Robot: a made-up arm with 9 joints. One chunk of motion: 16 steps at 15 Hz.
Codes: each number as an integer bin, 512 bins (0 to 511) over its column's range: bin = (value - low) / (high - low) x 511, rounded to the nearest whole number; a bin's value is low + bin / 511 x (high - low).
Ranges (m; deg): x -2.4..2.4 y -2.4..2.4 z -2.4..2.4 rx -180..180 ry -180..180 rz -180..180
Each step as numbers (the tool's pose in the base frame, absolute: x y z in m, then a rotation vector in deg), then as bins.
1 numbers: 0.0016 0.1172 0.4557 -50.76 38.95 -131.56
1 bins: 256 268 304 183 311 69
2 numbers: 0.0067 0.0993 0.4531 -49.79 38.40 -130.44
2 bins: 256 266 304 185 310 70
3 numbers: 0.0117 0.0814 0.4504 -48.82 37.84 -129.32
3 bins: 257 264 303 186 309 72
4 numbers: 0.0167 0.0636 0.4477 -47.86 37.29 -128.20
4 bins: 257 262 303 188 308 74
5 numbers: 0.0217 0.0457 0.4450 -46.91 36.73 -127.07
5 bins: 258 260 303 189 308 75
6 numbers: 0.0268 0.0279 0.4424 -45.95 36.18 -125.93
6 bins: 258 258 303 190 307 77
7 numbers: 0.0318 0.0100 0.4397 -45.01 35.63 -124.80
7 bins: 259 257 302 192 306 78
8 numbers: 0.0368 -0.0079 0.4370 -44.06 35.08 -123.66
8 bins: 259 255 302 193 305 80
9 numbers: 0.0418 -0.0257 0.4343 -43.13 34.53 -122.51
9 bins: 260 253 302 194 305 82
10 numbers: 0.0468 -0.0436 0.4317 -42.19 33.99 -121.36
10 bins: 260 251 301 196 304 83
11 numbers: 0.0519 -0.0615 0.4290 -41.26 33.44 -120.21
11 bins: 261 249 301 197 303 85
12 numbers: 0.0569 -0.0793 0.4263 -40.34 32.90 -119.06
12 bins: 262 247 301 198 302 87
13 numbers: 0.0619 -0.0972 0.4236 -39.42 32.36 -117.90
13 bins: 262 245 301 200 301 88
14 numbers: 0.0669 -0.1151 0.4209 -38.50 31.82 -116.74
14 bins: 263 243 300 201 301 90
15 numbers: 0.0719 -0.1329 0.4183 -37.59 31.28 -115.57
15 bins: 263 241 300 202 300 91
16 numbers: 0.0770 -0.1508 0.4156 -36.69 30.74 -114.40
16 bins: 264 239 300 203 299 93
